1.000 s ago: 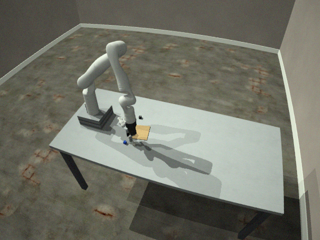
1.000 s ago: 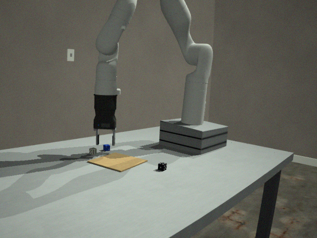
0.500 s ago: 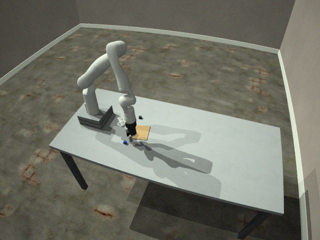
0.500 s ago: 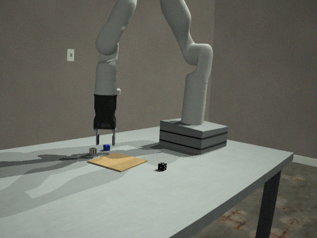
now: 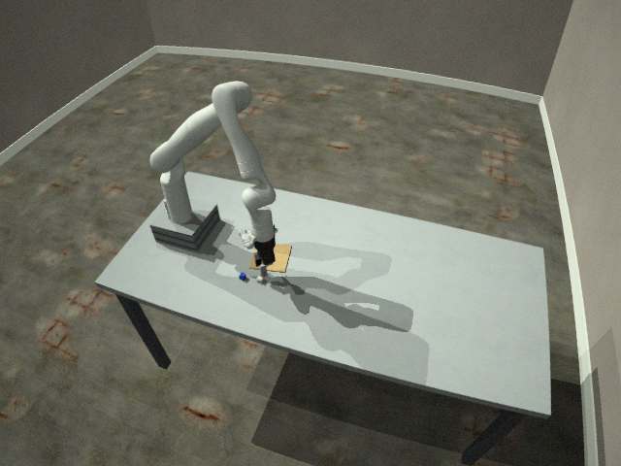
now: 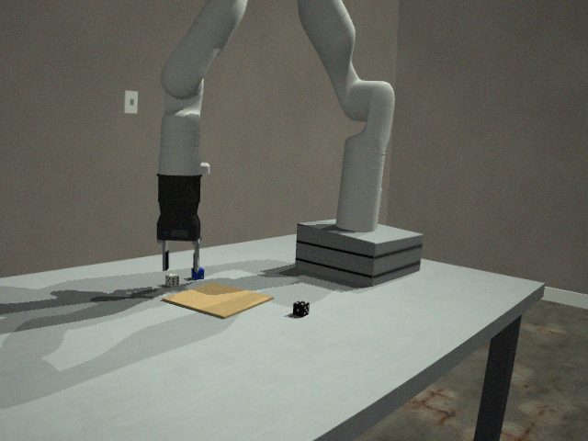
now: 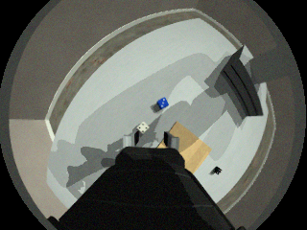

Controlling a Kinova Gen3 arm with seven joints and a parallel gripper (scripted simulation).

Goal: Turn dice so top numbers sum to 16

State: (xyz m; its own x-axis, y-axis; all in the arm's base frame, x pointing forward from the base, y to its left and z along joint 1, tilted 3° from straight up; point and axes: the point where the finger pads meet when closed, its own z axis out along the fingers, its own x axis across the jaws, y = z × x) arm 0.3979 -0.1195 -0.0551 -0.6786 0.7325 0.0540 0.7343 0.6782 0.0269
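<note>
The white die is 20 mm to the right of my hand and 40 mm below it. Round my hand: tan mat (10 mm behind, 100 mm to the left, 50 mm below); blue die (70 mm behind, 30 mm to the right, 40 mm below); black die (60 mm behind, 250 mm to the left, 40 mm below).
</note>
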